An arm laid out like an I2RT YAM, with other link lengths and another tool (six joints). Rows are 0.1 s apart.
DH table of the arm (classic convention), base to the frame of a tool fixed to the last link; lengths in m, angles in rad. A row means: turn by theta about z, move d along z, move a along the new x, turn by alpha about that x. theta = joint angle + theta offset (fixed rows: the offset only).
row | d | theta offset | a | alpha
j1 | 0.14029 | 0 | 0.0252 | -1.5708
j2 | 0 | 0 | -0.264 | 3.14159
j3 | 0 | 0.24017 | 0.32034 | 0
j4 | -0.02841 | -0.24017 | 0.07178 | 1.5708
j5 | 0.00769 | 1.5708 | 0 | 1.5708
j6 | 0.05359 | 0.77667 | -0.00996 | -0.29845
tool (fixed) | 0.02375 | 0 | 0 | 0
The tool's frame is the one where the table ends.
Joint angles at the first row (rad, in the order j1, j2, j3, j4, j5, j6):
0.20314, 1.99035, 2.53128, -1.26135, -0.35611, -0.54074
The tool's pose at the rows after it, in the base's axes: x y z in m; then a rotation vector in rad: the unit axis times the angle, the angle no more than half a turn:
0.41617, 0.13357, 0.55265, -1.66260, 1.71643, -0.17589
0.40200, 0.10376, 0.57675, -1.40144, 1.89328, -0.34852
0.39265, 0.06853, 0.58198, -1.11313, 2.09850, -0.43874
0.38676, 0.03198, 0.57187, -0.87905, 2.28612, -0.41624
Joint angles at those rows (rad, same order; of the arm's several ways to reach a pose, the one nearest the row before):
0.19017, 1.93575, 2.60214, -1.23116, -0.16308, -0.39196
0.16538, 1.88588, 2.61798, -1.23241, 0.05665, -0.27332
0.11768, 1.85792, 2.61778, -1.28724, 0.24167, -0.12226
0.03910, 1.85492, 2.61788, -1.39563, 0.30575, 0.02537

